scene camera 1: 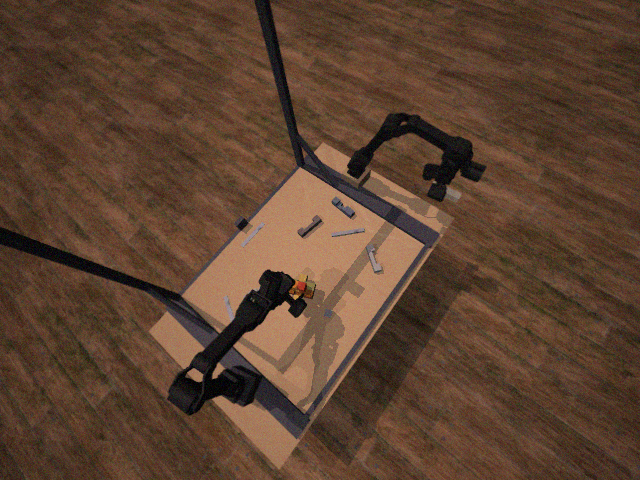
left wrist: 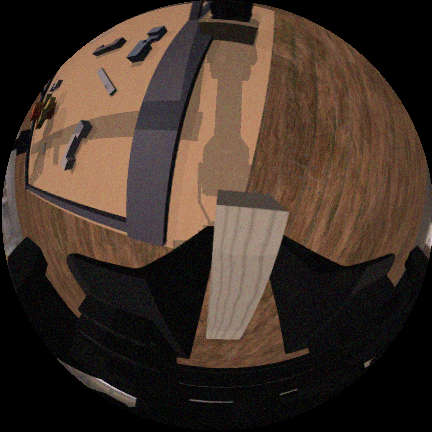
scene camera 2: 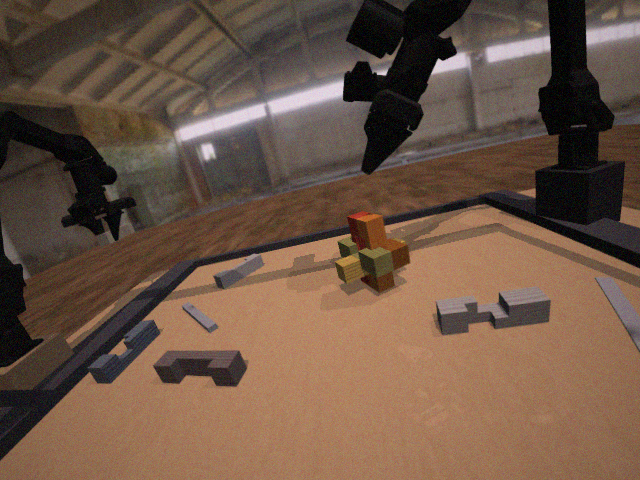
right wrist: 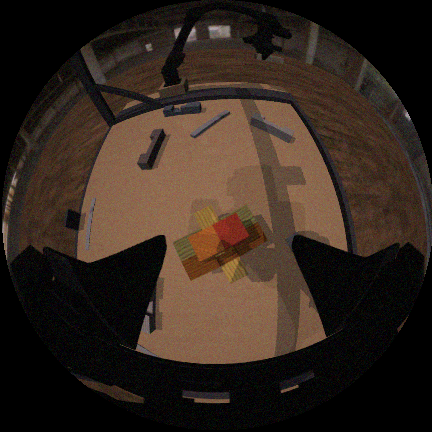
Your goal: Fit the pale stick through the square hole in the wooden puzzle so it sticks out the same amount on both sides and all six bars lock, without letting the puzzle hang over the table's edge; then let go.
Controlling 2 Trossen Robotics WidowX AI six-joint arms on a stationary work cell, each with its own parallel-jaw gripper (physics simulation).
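Frame: origin at the left arm's base, x ahead, y left, z up, level; centimetres.
Seen in the pictures: left gripper, between the fingertips: (left wrist: 238,233) (scene camera 2: 111,242) (right wrist: 260,58); right gripper, between the fingertips: (scene camera 1: 294,286) (scene camera 2: 364,172) (right wrist: 231,242); left arm's base, origin of its link: (scene camera 1: 356,171) (scene camera 2: 15,354) (right wrist: 172,82); right arm's base, origin of its link: (scene camera 1: 237,386) (scene camera 2: 578,166).
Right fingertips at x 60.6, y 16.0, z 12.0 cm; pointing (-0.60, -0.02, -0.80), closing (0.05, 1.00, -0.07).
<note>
Pixels of each thing's middle, then the offset from my right fingertips to it.
- wooden puzzle, middle of its body: (right wrist: 228,238) (scene camera 2: 366,248) (scene camera 1: 303,289) dx -2.2, dy +0.2, dz -12.5 cm
- pale stick, middle of its body: (left wrist: 232,287) (scene camera 2: 116,234) (scene camera 1: 444,191) (right wrist: 268,57) dx -67.7, dy +23.1, dz -2.1 cm
- grey notched bar, middle of its body: (scene camera 2: 490,311) (right wrist: 145,305) dx +10.3, dy -16.3, dz -17.0 cm
- brown notched bar, middle of its body: (scene camera 2: 198,367) (right wrist: 151,147) (scene camera 1: 309,226) dx -26.7, dy -17.5, dz -17.0 cm
- blue notched bar, middle of its body: (scene camera 2: 127,349) (left wrist: 147,41) (right wrist: 181,108) (scene camera 1: 343,207) dx -43.7, dy -11.0, dz -17.0 cm
- pale grey bar, middle of its body: (scene camera 2: 239,270) (left wrist: 74,145) (right wrist: 271,126) (scene camera 1: 373,258) dx -31.6, dy +14.7, dz -17.0 cm
The wooden puzzle (scene camera 1: 301,285) (scene camera 2: 376,261) (right wrist: 231,230), with red, orange, brown, green and yellow bars, stands on the table well inside the edges. Its square hole cannot be made out clearly. My left gripper (scene camera 2: 108,226) (left wrist: 238,233) is shut on the pale stick (scene camera 1: 453,194) (left wrist: 242,270), far from the puzzle and high beyond the table's dark rail. One end of the stick points out past the fingers in the left wrist view. My right gripper (scene camera 2: 368,168) (right wrist: 231,242) is open and empty, above the puzzle, with its fingers on either side of it in the right wrist view.
Loose on the table lie a grey notched bar (scene camera 2: 524,308), a brown notched bar (scene camera 2: 201,359), a blue notched bar (scene camera 2: 142,334), a pale grey bar (scene camera 1: 373,259) and thin strips (scene camera 1: 347,233) (scene camera 2: 617,304). A dark rail (scene camera 1: 361,198) borders the table; black posts (scene camera 1: 279,82) rise at its corners.
</note>
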